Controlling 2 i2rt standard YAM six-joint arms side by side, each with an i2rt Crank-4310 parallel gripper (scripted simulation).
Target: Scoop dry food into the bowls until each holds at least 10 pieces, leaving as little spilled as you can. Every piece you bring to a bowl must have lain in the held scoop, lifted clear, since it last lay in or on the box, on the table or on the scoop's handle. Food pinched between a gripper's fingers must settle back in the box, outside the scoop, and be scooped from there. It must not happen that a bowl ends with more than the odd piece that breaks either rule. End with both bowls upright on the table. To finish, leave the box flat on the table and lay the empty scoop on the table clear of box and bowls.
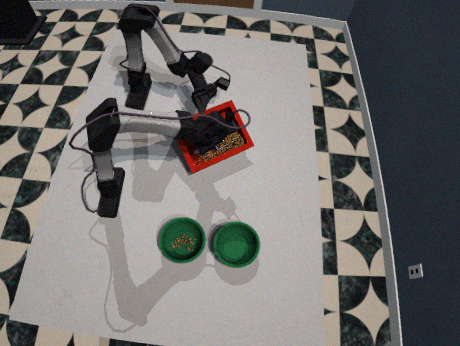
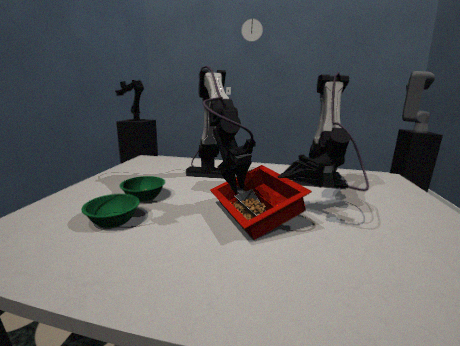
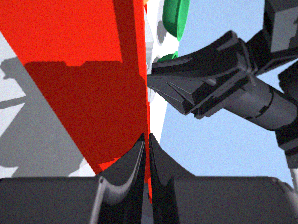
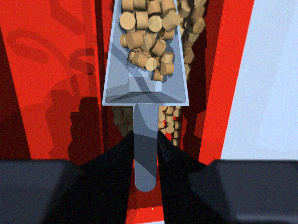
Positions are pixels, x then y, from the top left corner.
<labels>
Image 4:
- my right gripper: 145,133
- red box: 60,60
</labels>
